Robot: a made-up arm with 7 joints. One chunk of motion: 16 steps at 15 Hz.
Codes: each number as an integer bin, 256 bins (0 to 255) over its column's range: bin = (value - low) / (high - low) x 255, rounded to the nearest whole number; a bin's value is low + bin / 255 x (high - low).
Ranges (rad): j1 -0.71..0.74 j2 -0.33..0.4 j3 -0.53..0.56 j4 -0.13..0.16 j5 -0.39..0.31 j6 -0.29..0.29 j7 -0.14..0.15
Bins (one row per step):
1: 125 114 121 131 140 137 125
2: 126 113 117 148 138 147 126
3: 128 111 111 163 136 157 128
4: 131 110 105 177 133 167 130
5: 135 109 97 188 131 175 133
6: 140 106 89 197 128 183 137
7: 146 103 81 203 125 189 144
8: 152 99 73 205 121 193 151
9: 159 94 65 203 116 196 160
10: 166 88 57 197 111 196 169
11: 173 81 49 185 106 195 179
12: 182 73 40 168 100 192 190
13: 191 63 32 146 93 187 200
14: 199 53 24 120 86 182 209
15: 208 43 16 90 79 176 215
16: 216 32 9 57 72 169 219
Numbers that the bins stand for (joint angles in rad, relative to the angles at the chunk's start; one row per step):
1: 0.0008 -0.0036 -0.0128 0.0190 -0.0057 0.0216 0.0022
2: 0.0065 -0.0065 -0.0299 0.0383 -0.0112 0.0444 0.0033
3: 0.0178 -0.0122 -0.0555 0.0554 -0.0167 0.0671 0.0056
4: 0.0349 -0.0151 -0.0812 0.0713 -0.0249 0.0898 0.0078
5: 0.0576 -0.0180 -0.1154 0.0838 -0.0304 0.1080 0.0113
6: 0.0861 -0.0265 -0.1496 0.0940 -0.0386 0.1262 0.0158
7: 0.1202 -0.0351 -0.1838 0.1009 -0.0469 0.1399 0.0238
8: 0.1543 -0.0466 -0.2180 0.1031 -0.0578 0.1490 0.0317
9: 0.1941 -0.0609 -0.2522 0.1009 -0.0716 0.1558 0.0420
10: 0.2339 -0.0781 -0.2864 0.0940 -0.0853 0.1558 0.0522
11: 0.2737 -0.0981 -0.3205 0.0804 -0.0990 0.1535 0.0636
12: 0.3249 -0.1210 -0.3590 0.0611 -0.1155 0.1467 0.0761
13: 0.3761 -0.1496 -0.3932 0.0360 -0.1347 0.1353 0.0875
14: 0.4216 -0.1783 -0.4274 0.0065 -0.1539 0.1240 0.0977
15: 0.4727 -0.2069 -0.4616 -0.0276 -0.1731 0.1103 0.1045
16: 0.5182 -0.2384 -0.4915 -0.0652 -0.1924 0.0944 0.1091

